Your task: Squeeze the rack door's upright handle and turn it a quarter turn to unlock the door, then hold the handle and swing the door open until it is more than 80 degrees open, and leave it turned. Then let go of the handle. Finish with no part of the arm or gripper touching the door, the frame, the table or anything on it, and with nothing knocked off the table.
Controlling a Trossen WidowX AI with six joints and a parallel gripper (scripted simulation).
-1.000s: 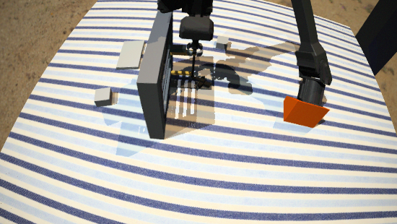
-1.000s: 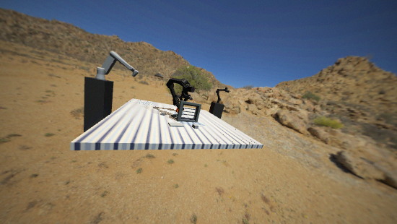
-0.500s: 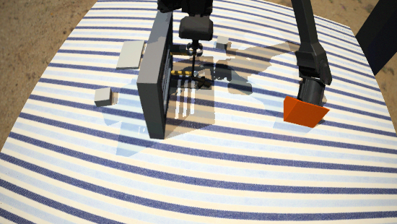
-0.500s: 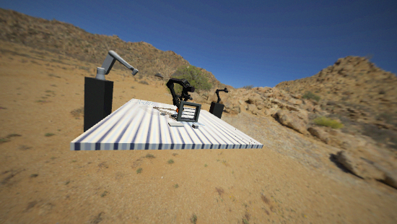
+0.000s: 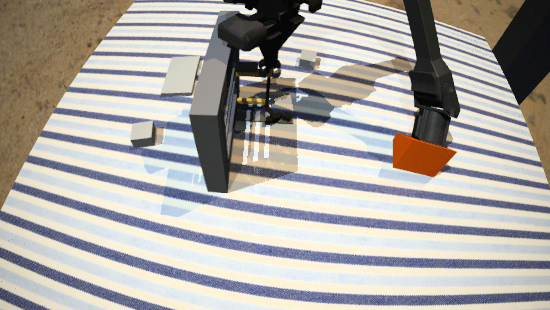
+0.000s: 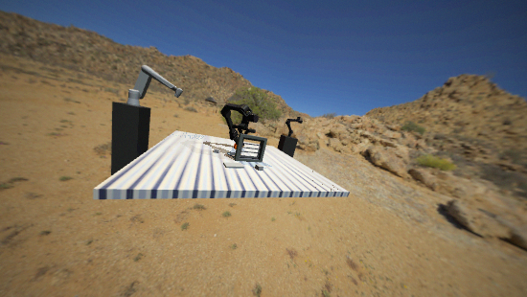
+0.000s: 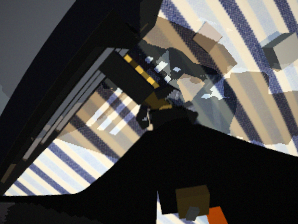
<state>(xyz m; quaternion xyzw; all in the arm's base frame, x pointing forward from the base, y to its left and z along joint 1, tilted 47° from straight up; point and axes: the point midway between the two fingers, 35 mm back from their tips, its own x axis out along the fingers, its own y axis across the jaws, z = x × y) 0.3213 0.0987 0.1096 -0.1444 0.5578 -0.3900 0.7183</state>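
My gripper tip is 30 mm above the upright handle. The rest, counted from my gripper tip: flat grey slab: 220 mm ahead, 40 mm to the right, 150 mm below.
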